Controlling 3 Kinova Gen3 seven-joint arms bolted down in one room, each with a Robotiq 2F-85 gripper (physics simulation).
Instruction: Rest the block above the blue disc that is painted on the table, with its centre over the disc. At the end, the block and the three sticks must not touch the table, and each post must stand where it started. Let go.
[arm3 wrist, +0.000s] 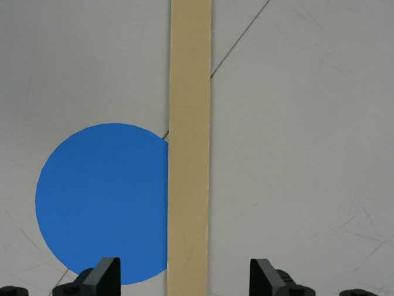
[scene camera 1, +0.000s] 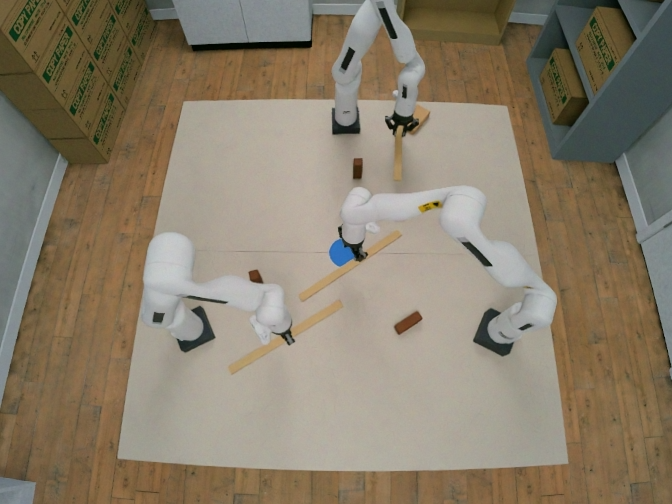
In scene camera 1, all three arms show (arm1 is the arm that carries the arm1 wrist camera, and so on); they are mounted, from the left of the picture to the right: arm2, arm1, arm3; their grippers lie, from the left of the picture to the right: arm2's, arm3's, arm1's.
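The arm1 gripper (scene camera 1: 401, 130) is at the back, with a stick (scene camera 1: 398, 157) between its fingers; it looks shut on it. The tan block (scene camera 1: 421, 118) is partly hidden behind that gripper. The arm3 gripper (arm3 wrist: 185, 277) (scene camera 1: 359, 253) is open above a second stick (arm3 wrist: 189, 150) (scene camera 1: 331, 278), which passes between its fingers in the wrist view and covers one edge of the blue disc (arm3 wrist: 102, 200) (scene camera 1: 339, 252). The arm2 gripper (scene camera 1: 289, 338) is at the middle of a third stick (scene camera 1: 317, 317); its grip is too small to tell. Three red-brown posts (scene camera 1: 357, 168) (scene camera 1: 255, 276) (scene camera 1: 408, 322) stand apart from the sticks.
The arm1 base (scene camera 1: 345, 129) is at the back, left of its gripper. The arm2 base (scene camera 1: 196, 337) is at the left and the arm3 base (scene camera 1: 495, 344) at the right. Arm3's long links (scene camera 1: 477, 238) reach across the right half. A grey shelf (scene camera 1: 607, 119) holds cartons beyond the mat.
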